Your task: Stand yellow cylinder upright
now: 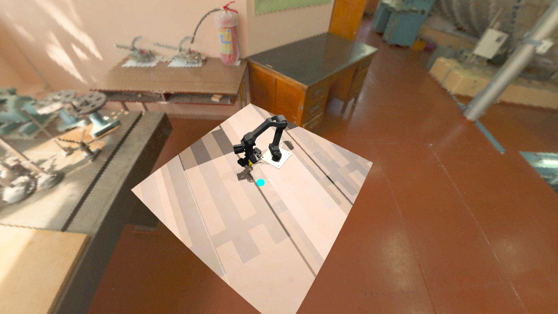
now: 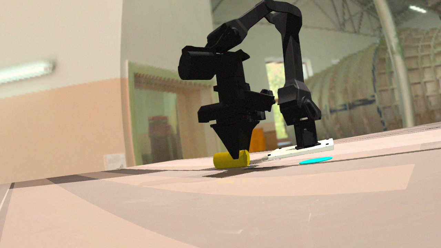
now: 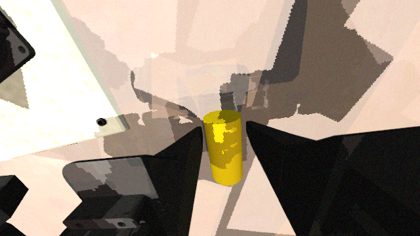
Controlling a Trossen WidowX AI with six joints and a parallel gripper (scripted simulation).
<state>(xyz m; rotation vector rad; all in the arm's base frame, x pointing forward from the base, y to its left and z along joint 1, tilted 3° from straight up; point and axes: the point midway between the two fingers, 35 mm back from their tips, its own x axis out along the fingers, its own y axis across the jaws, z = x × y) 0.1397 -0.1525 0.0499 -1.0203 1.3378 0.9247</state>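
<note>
Now: gripper tip 140 mm to the right of the cyan circle, 110 mm short of it and 20 mm above it. Also, from my gripper tip: yellow cylinder 20 mm to the right, 10 mm behind.
</note>
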